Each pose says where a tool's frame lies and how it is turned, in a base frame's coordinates. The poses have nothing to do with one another.
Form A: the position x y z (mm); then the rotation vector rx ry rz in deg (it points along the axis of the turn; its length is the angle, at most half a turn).
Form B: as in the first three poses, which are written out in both.
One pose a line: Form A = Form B
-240, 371, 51, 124.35, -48.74, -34.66 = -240, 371, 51, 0.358, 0.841, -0.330, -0.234
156, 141, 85, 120.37, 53.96, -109.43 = 156, 141, 85, 0.075, 0.700, 0.314, -0.637
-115, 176, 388, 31.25, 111.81, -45.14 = -115, 176, 388, 0.465, 0.222, 0.795, -0.321
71, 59, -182, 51.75, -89.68, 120.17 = 71, 59, -182, 0.185, 0.321, -0.556, 0.744
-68, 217, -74, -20.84, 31.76, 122.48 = -68, 217, -74, 0.437, -0.146, 0.223, 0.859
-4, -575, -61, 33.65, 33.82, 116.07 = -4, -575, -61, 0.458, 0.238, 0.240, 0.822
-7, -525, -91, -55.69, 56.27, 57.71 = -7, -525, -91, 0.656, -0.429, 0.433, 0.444
